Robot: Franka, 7 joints.
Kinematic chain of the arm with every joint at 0, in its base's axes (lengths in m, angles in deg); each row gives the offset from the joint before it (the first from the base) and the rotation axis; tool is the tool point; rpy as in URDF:
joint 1: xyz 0 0 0.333 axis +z
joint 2: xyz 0 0 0 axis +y
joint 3: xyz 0 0 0.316 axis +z
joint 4: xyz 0.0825 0 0 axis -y
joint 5: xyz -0.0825 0 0.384 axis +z
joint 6: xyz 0 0 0 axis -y
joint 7: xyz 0.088 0 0 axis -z
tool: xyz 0 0 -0.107 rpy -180 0 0
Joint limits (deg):
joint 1: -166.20..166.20
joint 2: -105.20..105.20
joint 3: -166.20..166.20
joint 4: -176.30..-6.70
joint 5: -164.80..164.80
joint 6: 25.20..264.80
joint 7: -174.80..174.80
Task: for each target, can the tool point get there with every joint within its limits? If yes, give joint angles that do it. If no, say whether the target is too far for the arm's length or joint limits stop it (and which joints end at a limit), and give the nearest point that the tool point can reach.
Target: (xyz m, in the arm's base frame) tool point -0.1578 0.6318 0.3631
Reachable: yes | joints 96.54 34.28 -5.29 -94.99 101.40 63.97 -4.55
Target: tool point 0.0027 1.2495 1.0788
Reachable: no: too far | nearest point 0.0016 0.7366 0.7727 | short by 0.597 m
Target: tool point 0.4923 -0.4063 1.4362
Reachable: no: too far | nearest point 0.3314 -0.2735 1.0756 | short by 0.417 m
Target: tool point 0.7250 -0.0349 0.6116
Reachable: yes | joints -141.09 -54.44 89.22 -68.96 -66.06 189.35 85.32
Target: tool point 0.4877 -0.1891 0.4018
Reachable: yes | joints -129.08 -20.36 92.93 -118.70 62.82 85.50 -6.10
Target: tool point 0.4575 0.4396 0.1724
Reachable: yes | joints -86.17 -55.59 127.03 -106.37 -52.95 139.17 -89.49
